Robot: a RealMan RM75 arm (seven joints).
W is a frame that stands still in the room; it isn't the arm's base.
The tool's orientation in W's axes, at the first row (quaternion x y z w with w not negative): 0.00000 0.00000 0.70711 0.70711
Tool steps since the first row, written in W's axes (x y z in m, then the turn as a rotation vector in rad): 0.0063 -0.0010 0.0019 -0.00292 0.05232 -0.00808; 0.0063 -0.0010 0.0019 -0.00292 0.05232 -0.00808; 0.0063 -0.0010 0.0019 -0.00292 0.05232 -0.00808; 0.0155 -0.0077 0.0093 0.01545 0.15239 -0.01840; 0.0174 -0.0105 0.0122 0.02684 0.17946 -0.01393; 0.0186 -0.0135 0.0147 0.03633 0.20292 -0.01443; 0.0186 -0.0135 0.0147 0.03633 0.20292 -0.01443; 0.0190 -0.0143 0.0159 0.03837 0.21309 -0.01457; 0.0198 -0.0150 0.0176 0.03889 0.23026 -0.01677; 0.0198 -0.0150 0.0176 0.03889 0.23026 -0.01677; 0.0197 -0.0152 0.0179 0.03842 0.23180 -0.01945
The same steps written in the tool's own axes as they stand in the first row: -0.0010 -0.0063 0.0019 0.05232 0.00292 -0.00808; -0.0010 -0.0063 0.0019 0.05232 0.00292 -0.00808; -0.0010 -0.0063 0.0019 0.05232 0.00292 -0.00808; -0.0077 -0.0155 0.0093 0.15239 -0.01545 -0.01840; -0.0105 -0.0174 0.0122 0.17946 -0.02684 -0.01393; -0.0135 -0.0186 0.0147 0.20292 -0.03633 -0.01443; -0.0135 -0.0186 0.0147 0.20292 -0.03633 -0.01443; -0.0143 -0.0190 0.0159 0.21309 -0.03837 -0.01457; -0.0150 -0.0198 0.0176 0.23026 -0.03889 -0.01677; -0.0150 -0.0198 0.0176 0.23026 -0.03889 -0.01677; -0.0152 -0.0197 0.0179 0.23180 -0.03842 -0.01945
